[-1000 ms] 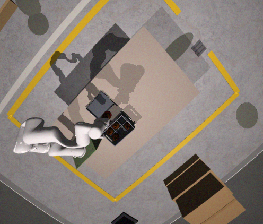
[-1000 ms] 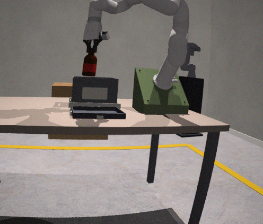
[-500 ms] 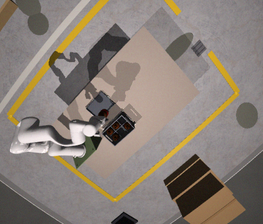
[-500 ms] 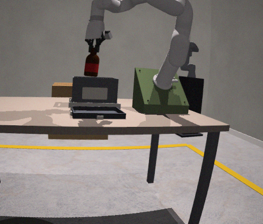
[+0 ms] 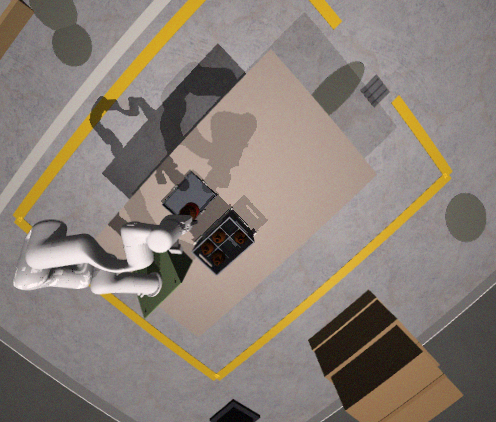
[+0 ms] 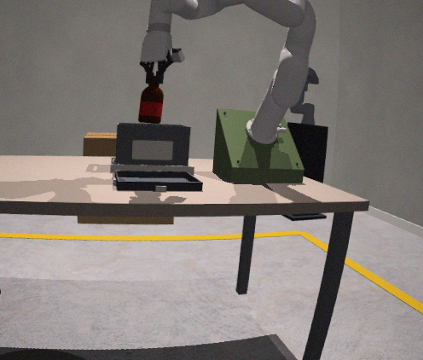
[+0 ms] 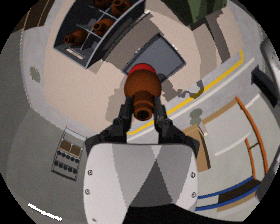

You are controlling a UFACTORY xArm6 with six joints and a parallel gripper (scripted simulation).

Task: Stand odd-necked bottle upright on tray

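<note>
The flat dark tray is 10 mm behind my hand, 60 mm to the left of it and 320 mm below it. Round my hand: glass bottle: 130 mm behind, 270 mm to the right, 250 mm below; then dark crate: 40 mm behind, 230 mm to the right, 250 mm below.
</note>
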